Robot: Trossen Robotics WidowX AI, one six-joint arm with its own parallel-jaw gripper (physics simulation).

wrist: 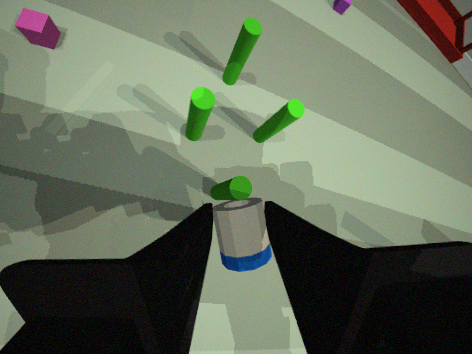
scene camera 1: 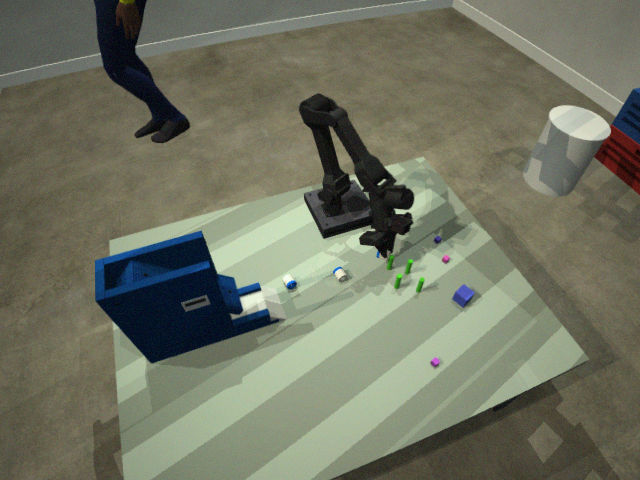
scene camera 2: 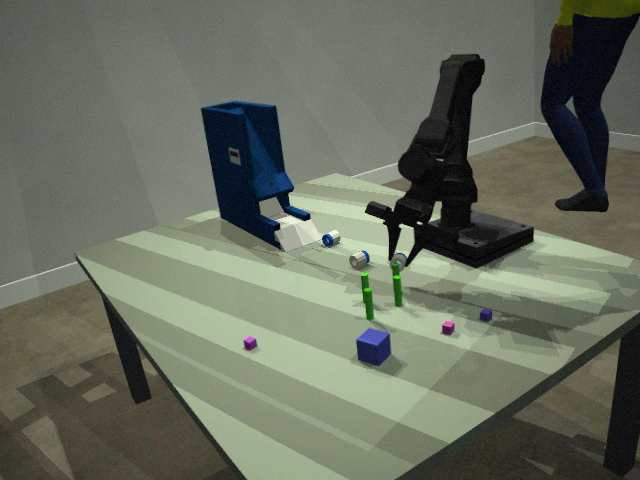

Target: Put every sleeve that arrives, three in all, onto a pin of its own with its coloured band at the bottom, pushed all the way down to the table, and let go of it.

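My gripper (scene camera 2: 399,263) (wrist: 238,209) is shut on a white sleeve (wrist: 240,232) with a blue band. In the wrist view the sleeve is tilted, its open plain end towards the nearest green pin (wrist: 240,188) and its banded end nearer the camera's lower edge. Three more green pins (wrist: 245,47) (wrist: 200,112) (wrist: 280,120) stand bare beyond it. A second sleeve (scene camera 1: 340,274) (scene camera 2: 358,259) lies on its side on the table between the pins and the dispenser. A third sleeve (scene camera 1: 289,281) (scene camera 2: 330,238) lies on its side nearer the dispenser's chute.
A blue dispenser (scene camera 1: 170,310) (scene camera 2: 232,175) with a white chute stands at one side of the table. A large blue cube (scene camera 1: 463,295) (scene camera 2: 373,346), a small blue cube (scene camera 1: 437,239) (scene camera 2: 485,314) and magenta cubes (scene camera 1: 445,258) (scene camera 1: 435,362) lie around the pins. A person stands behind the arm.
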